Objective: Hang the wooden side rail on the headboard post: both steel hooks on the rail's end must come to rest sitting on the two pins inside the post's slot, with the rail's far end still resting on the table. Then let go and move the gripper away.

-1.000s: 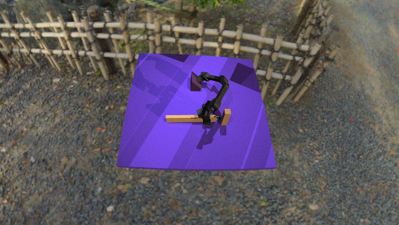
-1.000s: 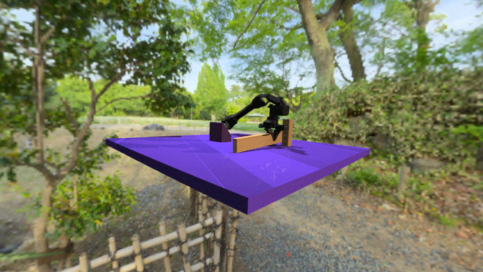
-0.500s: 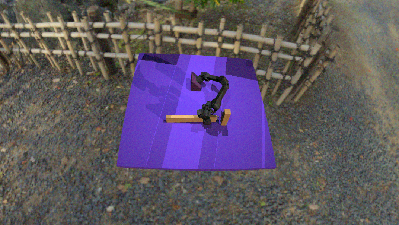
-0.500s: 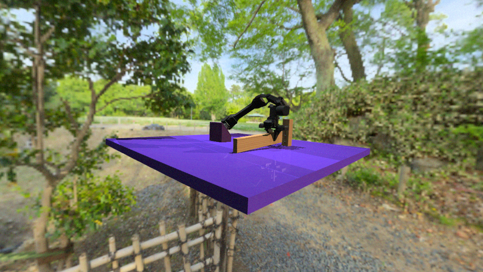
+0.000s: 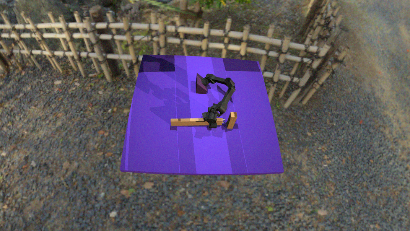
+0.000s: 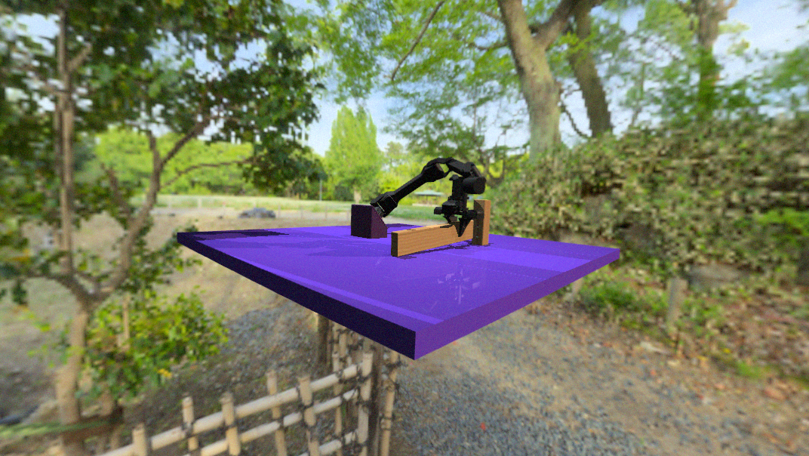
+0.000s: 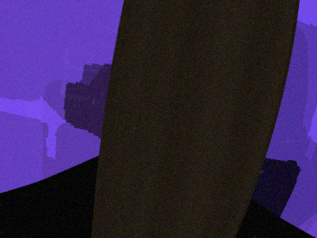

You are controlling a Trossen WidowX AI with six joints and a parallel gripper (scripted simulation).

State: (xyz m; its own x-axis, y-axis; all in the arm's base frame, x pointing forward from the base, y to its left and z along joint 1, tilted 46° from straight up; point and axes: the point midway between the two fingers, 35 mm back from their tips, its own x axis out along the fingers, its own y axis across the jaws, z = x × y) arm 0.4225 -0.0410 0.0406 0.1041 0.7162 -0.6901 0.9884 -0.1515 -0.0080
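Right now the wooden headboard post is 160 mm to the left of my gripper tip, 40 mm above it and 20 mm ahead of it.
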